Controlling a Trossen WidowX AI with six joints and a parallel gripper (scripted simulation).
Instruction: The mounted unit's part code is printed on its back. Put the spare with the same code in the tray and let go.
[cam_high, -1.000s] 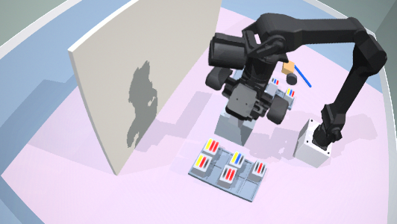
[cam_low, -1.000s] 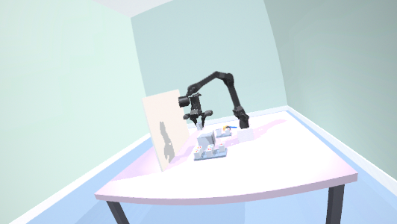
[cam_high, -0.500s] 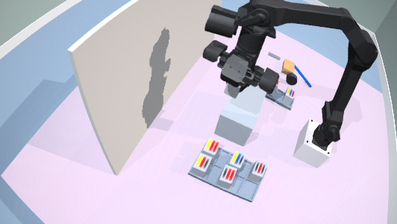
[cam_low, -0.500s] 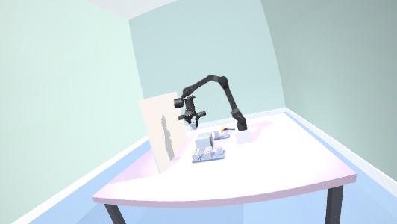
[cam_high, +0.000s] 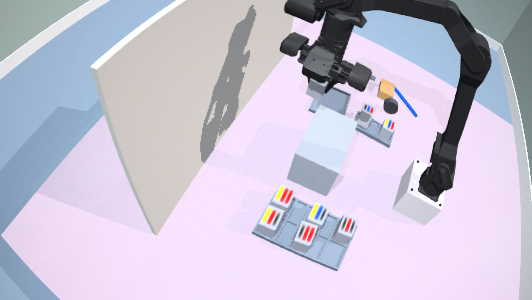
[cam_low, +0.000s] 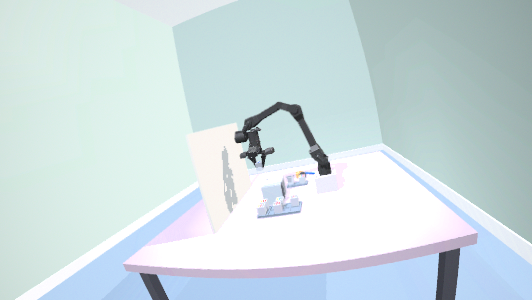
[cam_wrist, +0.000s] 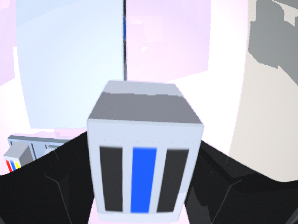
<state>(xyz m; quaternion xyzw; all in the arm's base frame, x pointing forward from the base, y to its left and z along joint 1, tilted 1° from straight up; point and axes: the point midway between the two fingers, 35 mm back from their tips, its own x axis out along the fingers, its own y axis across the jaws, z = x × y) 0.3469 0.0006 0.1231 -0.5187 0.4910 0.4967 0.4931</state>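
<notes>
My gripper tip is now 170 mm to the left of the shallow grey tray, 170 mm above it and 10 mm past it. Round my gripper tip: tall panel 170 mm ahead, 60 mm to the left, 50 mm above; mounted unit 120 mm below, 70 mm behind, 50 mm to the left; spare block 20 mm above.
</notes>
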